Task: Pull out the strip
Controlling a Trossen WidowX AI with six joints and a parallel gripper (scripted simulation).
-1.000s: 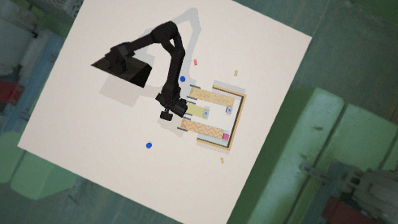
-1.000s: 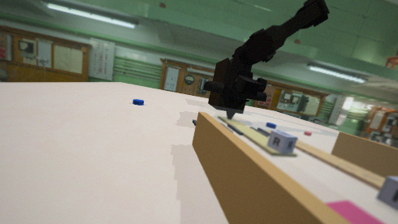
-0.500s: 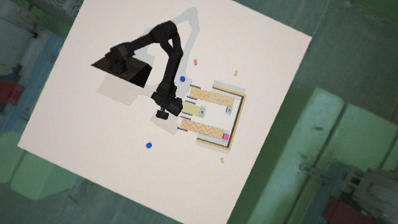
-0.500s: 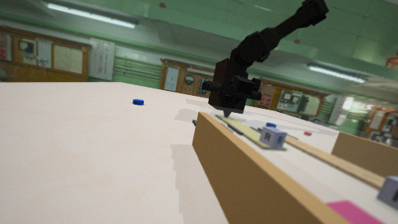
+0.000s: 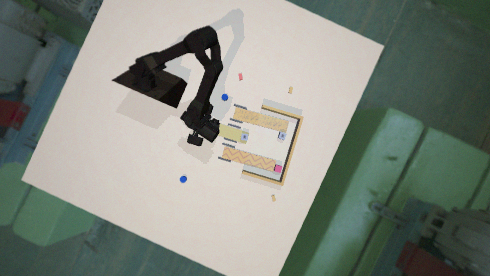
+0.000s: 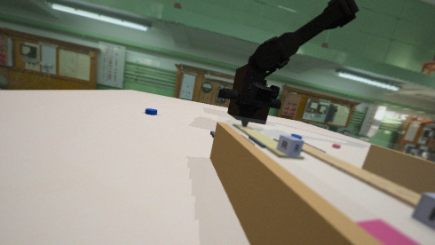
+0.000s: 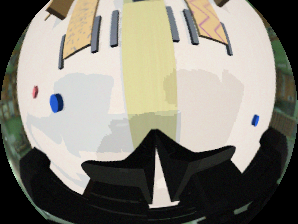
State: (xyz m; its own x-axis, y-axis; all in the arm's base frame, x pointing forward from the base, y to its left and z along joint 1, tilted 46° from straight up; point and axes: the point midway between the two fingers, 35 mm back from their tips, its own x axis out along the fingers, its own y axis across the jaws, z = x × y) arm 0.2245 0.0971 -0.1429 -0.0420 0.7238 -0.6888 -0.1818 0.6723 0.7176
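Now: the yellow strip 90 mm ahead of my gripper tip and 20 mm to the left of it.
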